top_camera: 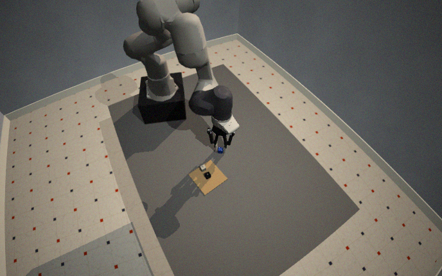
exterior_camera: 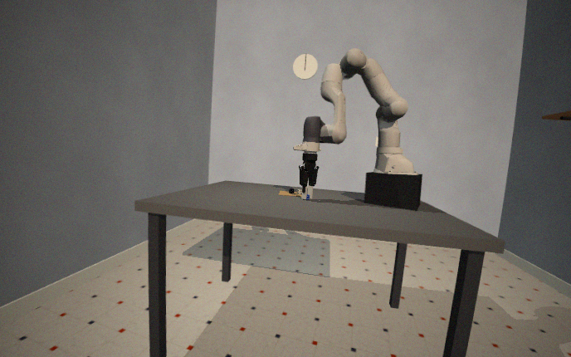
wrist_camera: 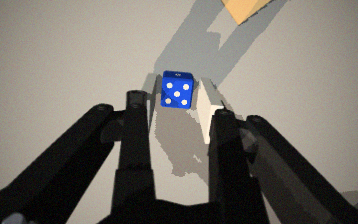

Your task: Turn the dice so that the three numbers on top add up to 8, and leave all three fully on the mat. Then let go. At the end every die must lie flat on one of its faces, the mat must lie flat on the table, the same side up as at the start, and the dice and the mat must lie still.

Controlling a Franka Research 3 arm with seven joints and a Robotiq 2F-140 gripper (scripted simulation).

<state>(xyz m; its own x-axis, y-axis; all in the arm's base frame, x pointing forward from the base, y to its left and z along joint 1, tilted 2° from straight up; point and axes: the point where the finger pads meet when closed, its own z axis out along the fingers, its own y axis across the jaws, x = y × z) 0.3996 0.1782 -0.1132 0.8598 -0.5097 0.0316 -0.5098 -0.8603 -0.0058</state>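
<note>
The blue die lies 2 cm below my hand. From my hand the other things lie so: black die (11 cm ahead, 12 cm to the right, 2 cm below); then white die (7 cm ahead, 13 cm to the right, 2 cm below); then tan mat (11 cm ahead, 12 cm to the right, 3 cm below).
</note>
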